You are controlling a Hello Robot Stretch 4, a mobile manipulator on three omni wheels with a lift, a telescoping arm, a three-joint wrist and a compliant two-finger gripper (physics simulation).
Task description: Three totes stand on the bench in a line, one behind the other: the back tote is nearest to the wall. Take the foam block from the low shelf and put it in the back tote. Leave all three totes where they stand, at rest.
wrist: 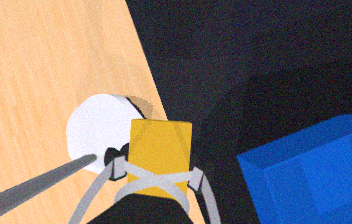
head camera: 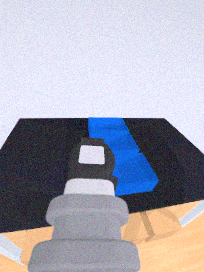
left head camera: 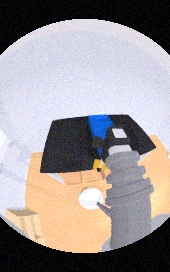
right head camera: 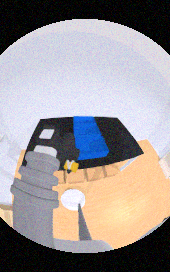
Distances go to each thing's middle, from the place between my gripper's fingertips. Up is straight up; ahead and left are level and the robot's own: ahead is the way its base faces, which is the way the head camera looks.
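My hand is 2 cm lower than the yellow foam block (wrist: 162,147).
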